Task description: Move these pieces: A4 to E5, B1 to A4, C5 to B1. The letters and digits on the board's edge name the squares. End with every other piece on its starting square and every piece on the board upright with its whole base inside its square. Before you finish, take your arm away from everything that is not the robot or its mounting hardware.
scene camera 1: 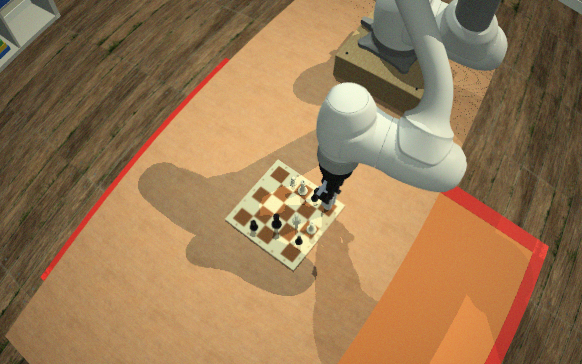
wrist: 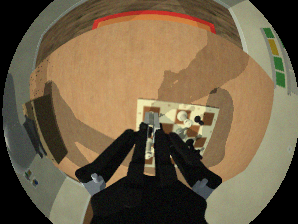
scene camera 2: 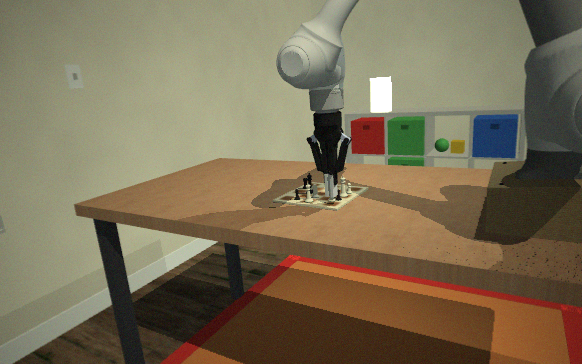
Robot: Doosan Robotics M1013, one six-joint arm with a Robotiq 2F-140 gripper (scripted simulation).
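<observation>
My gripper (scene camera 1: 328, 203), (scene camera 2: 331, 195), (wrist: 151, 118). A chessboard (scene camera 1: 272, 194), (scene camera 2: 321, 202), (wrist: 167, 111).
</observation>
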